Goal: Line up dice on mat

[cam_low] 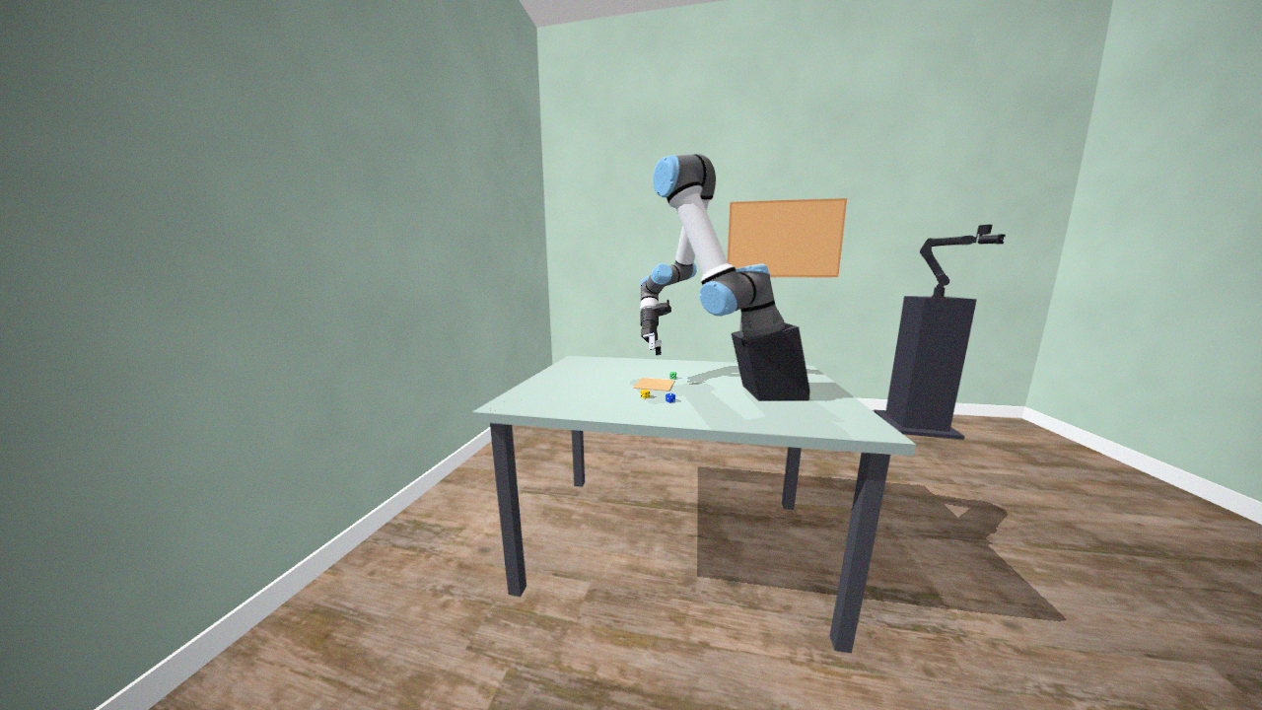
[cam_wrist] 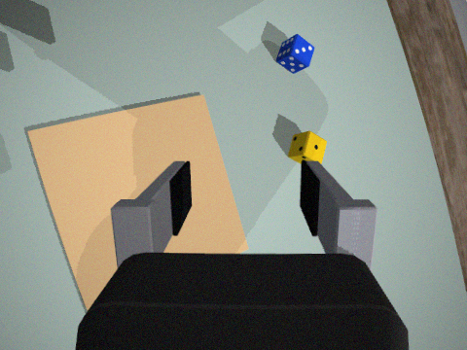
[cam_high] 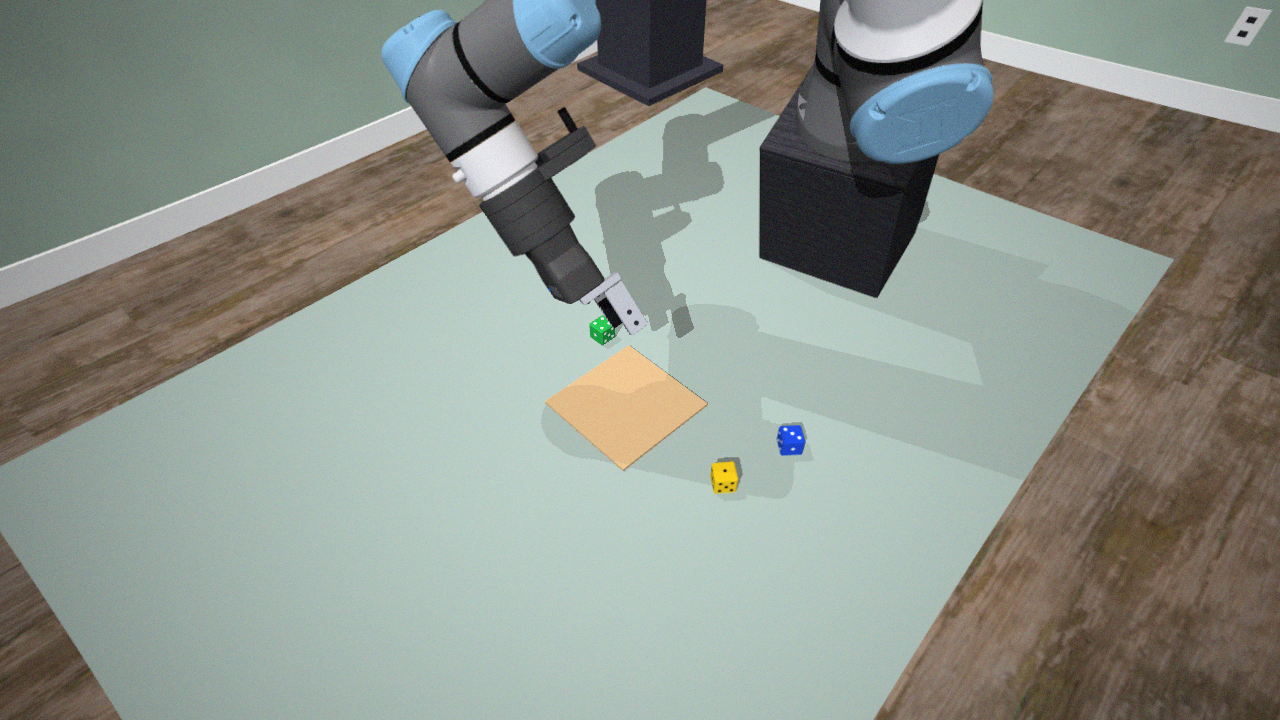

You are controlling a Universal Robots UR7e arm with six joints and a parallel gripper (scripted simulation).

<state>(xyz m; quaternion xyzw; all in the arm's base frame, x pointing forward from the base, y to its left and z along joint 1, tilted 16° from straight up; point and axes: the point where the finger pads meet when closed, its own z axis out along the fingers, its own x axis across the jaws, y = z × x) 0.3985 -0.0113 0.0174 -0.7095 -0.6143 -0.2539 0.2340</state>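
The green die lies 60 mm behind my hand, 100 mm to the right of it and 130 mm below it. The rest, counted from my hand: yellow die: 160 mm to the left, 130 mm below; blue die: 90 mm behind, 180 mm to the left, 130 mm below; orange mat: 150 mm below.
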